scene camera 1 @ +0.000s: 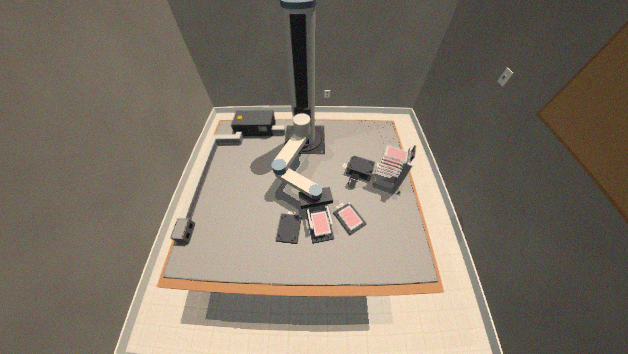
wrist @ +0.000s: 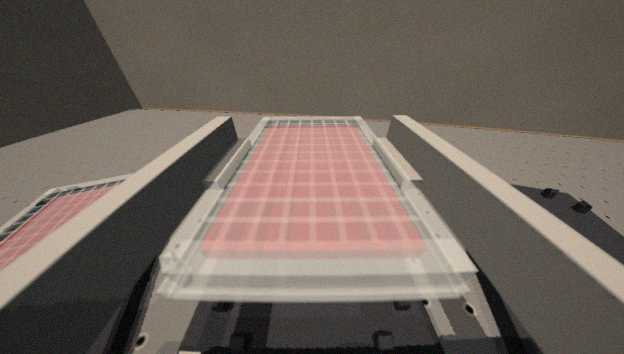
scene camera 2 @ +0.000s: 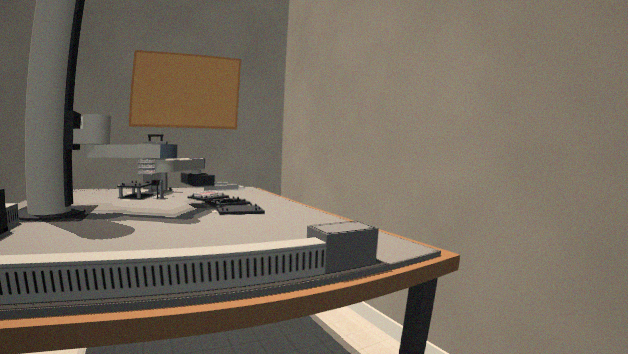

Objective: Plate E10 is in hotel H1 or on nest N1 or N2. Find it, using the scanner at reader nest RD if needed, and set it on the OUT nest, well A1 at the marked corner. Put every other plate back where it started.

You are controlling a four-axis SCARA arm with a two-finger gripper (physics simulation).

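My gripper is shut on a clear-lidded pink plate, gripped by its long sides. It holds the plate level, above the middle black nest. In scene camera 1 a flat black nest without a plate lies to the left. Another pink plate sits on the angled nest to the right. The hotel at the right holds a stack of several plates. No plate names or nest labels are readable.
A raised black stand is left of the hotel, with a small dark device beside it. A black box stands at the back left. A cable duct runs along the left edge to a grey box.
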